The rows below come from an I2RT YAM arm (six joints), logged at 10 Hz.
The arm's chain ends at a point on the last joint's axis. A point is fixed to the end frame.
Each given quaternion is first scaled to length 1.
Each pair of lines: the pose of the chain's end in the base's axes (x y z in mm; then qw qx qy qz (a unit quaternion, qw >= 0)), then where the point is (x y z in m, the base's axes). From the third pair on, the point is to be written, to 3 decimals.
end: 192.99, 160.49, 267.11, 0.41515, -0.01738, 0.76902, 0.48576
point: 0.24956 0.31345 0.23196
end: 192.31, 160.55, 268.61, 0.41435, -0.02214, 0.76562, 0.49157
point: 0.24709 0.31452 0.23506
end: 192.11, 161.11, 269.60, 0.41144, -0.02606, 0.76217, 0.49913
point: 0.245 0.316 0.238
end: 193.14, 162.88, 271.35, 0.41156, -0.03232, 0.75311, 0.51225
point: 0.243 0.320 0.244
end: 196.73, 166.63, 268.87, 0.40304, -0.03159, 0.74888, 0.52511
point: 0.243 0.325 0.245
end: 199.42, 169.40, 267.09, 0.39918, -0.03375, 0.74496, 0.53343
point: 0.244 0.329 0.245
